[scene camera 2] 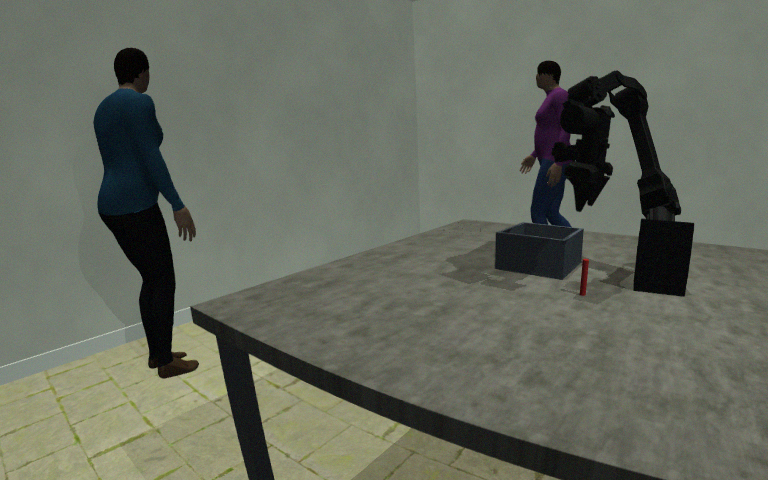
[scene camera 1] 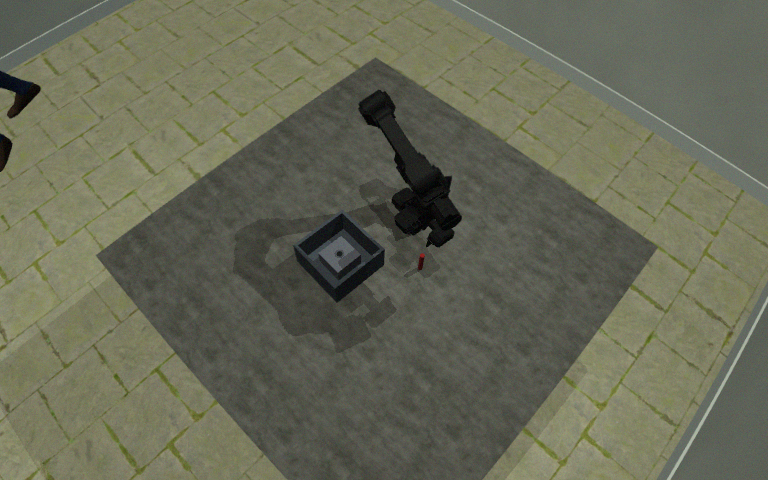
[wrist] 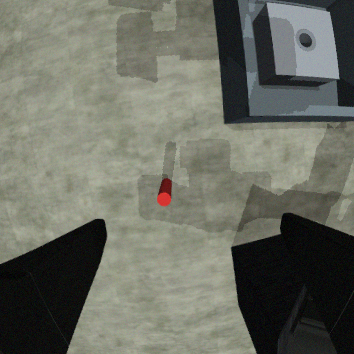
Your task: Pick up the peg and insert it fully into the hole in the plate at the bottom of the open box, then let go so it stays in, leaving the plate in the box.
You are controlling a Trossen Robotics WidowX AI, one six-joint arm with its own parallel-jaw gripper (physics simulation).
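Places are measured from the arm's base along level axes (x back, y up, z left), in centimetres.
Pixels of known places: gripper, between the fingertips: [scene camera 2: 584, 208] [scene camera 1: 416, 234] [wrist: 194, 225]; arm's base, origin of its link: [scene camera 2: 660, 235] [wrist: 297, 327].
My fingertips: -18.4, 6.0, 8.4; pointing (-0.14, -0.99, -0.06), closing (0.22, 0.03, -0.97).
Observation:
For each thing: its middle in the pictures, then the offset to it from my fingertips, as dx, dy, dz. Level surfaces: height alone.
- red peg, middle of its body: [wrist: 165, 189] [scene camera 2: 584, 277] [scene camera 1: 421, 261] +1.1, -14.7, +2.3
- open dark box, middle of its body: [wrist: 301, 42] [scene camera 2: 541, 248] [scene camera 1: 339, 255] -12.3, -13.9, -18.2
- light grey plate, middle of its body: [wrist: 295, 46] [scene camera 1: 339, 257] -12.3, -15.3, -18.2
- grey table, height of its surface: dy -18.7
The red peg [scene camera 1: 420, 262] [scene camera 2: 584, 277] [wrist: 165, 192] stands upright on the table, beside the open dark box [scene camera 1: 362, 276] [scene camera 2: 523, 254] [wrist: 233, 75] and apart from it. The light grey plate [scene camera 1: 328, 255] [wrist: 320, 62] lies in the box, with its round hole [scene camera 1: 339, 253] [wrist: 305, 40] facing up and empty. In scene camera 2 the box walls hide the plate. My gripper [scene camera 2: 584, 207] [wrist: 194, 225] is open and empty, pointing down well above the table. In the wrist view the peg shows ahead of the fingertips, left of the midpoint between them.
The box walls rise around the plate. The black arm base [scene camera 2: 662, 257] stands on the grey table [scene camera 1: 453, 367] [scene camera 2: 424, 350] near the peg and box. A person in purple [scene camera 2: 549, 127] is behind the table, and one in blue [scene camera 2: 127, 152] is at the left.

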